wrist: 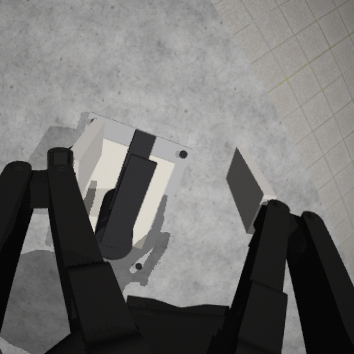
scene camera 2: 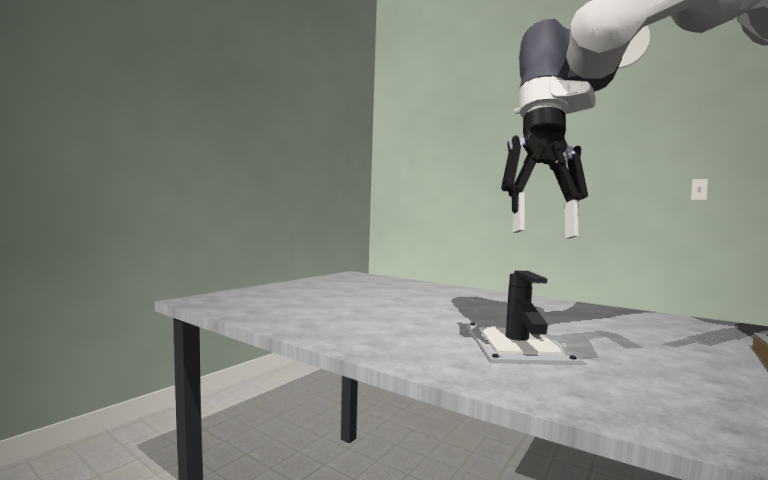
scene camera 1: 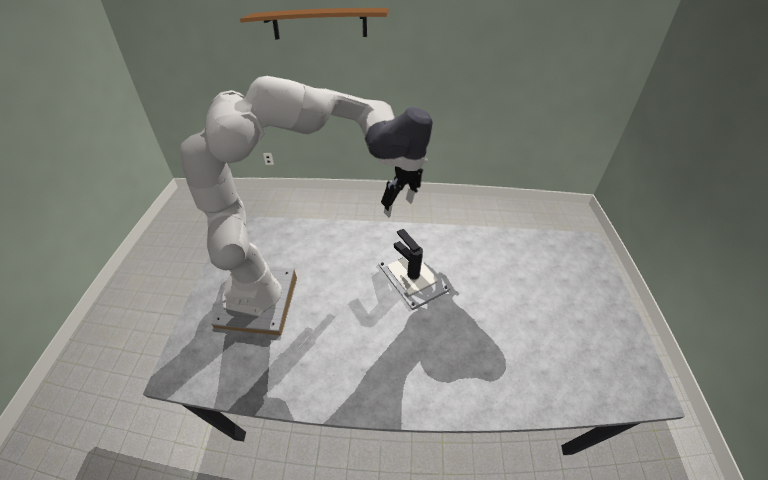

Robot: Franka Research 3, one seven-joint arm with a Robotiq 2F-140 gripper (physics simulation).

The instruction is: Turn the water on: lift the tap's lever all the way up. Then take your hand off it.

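Note:
The black tap (scene camera 1: 415, 267) (scene camera 2: 517, 314) stands upright on a mounting plate (scene camera 1: 428, 299) (scene camera 2: 532, 358) (wrist: 167, 147). Its flat lever (scene camera 1: 408, 240) (scene camera 2: 531, 277) (wrist: 131, 197) sticks out from the top, above the spout (scene camera 1: 403, 250) (scene camera 2: 536, 320) (wrist: 144, 142), with a wider gap towards the free ends. Its exact angle is hard to tell. My gripper (scene camera 1: 399, 203) (scene camera 2: 544, 233) (wrist: 168, 150) is open and empty, with fingers pointing down. It hangs above the tap, apart from the lever. In the wrist view the left finger covers part of the plate.
The grey table (scene camera 1: 538, 339) (scene camera 2: 339, 333) (wrist: 150, 60) carries the tap's plate and the arm's base (scene camera 1: 249, 328). A wooden wall shelf (scene camera 1: 317, 14) is high at the back. The table's edge crosses the right side of the wrist view, with floor tiles (wrist: 310, 60) beyond it.

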